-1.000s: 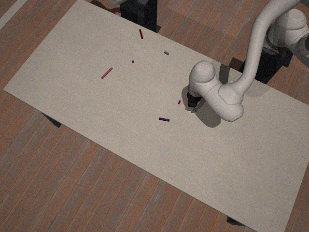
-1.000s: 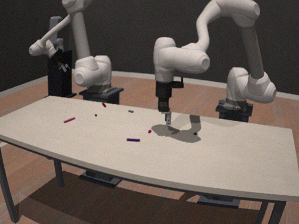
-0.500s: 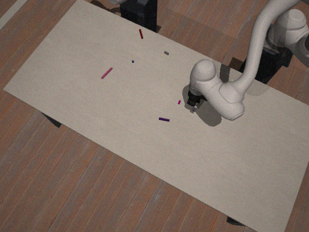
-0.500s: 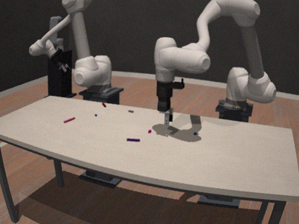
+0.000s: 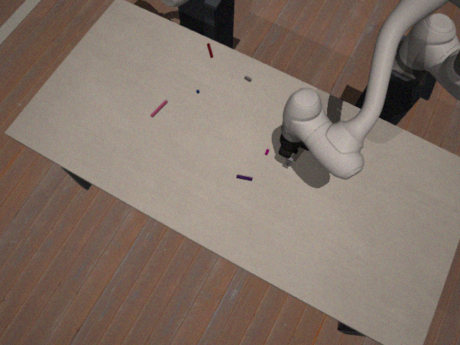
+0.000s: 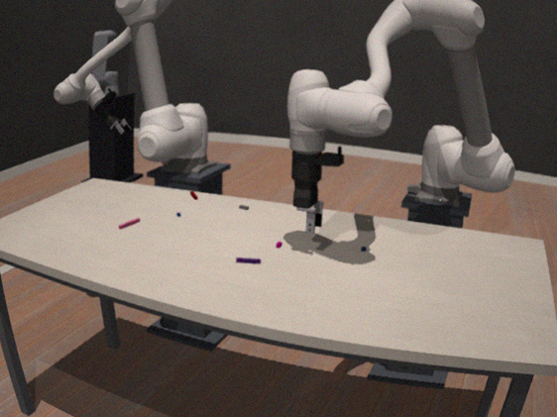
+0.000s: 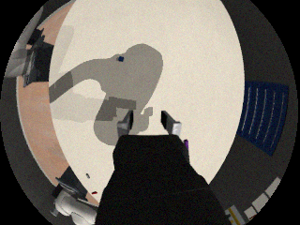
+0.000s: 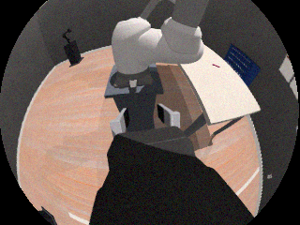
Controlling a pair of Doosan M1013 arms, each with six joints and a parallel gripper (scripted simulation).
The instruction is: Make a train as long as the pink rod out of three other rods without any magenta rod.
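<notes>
My left gripper is now 10 mm past the magenta rod, 100 mm to the left of it and 80 mm above it. Round my left hand: purple rod (130 mm ahead, 130 mm to the right, 80 mm below); grey rod (270 mm behind, 310 mm to the right, 80 mm below); pink rod (20 mm ahead, 570 mm to the right, 80 mm below).
</notes>
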